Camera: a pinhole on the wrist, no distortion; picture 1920 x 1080 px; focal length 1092.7 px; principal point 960.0 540.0 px. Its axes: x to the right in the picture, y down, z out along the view. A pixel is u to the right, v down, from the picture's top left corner.
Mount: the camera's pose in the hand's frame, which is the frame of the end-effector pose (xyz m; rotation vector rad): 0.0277 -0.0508 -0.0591 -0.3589 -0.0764 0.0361
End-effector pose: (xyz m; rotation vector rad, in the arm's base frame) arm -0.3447 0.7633 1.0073 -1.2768 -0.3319 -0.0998
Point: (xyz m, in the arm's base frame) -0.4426 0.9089 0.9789
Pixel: 527.8 620.2
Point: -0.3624 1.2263 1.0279
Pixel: 1073.4 485.1
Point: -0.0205 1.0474 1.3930
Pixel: outside the picture
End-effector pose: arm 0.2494 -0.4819 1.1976 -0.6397 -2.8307 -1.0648
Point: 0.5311 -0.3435 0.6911
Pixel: 354.2 35.8
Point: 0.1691 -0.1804 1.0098
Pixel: 1382.1 430.0
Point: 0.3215 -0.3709 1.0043
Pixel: 697.5 287.8
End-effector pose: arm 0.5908 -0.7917 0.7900 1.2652 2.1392 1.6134
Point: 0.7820 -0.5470 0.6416
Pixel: 978.1 234.3
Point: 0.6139 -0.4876 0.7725
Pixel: 1694.7 353.6
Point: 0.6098 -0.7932 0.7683
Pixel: 477.3 694.2
